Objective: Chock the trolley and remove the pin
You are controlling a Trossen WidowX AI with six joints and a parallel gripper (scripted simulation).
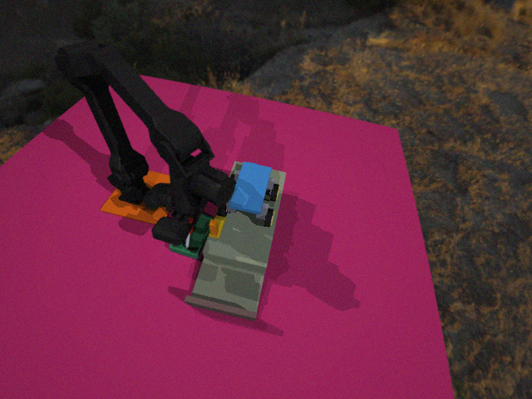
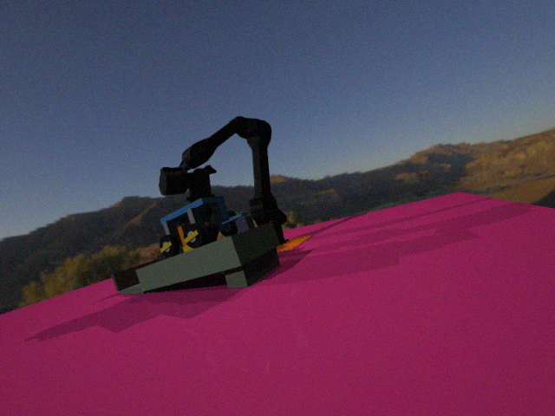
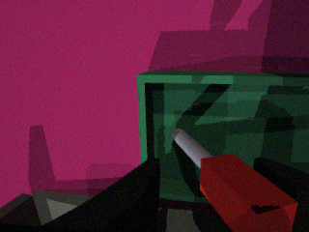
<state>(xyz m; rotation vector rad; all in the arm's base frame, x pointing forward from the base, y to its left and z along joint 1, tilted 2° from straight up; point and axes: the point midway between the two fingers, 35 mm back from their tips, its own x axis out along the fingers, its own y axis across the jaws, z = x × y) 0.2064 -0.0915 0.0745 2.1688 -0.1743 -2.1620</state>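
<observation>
The stop pin lies right at my gripper tip. The rest, counted from my gripper tip: green tray 6 cm below, 2 cm to the left; grey ramp 12 cm ahead, 10 cm to the left; chock 7 cm ahead, 4 cm above, 3 cm to the left.
</observation>
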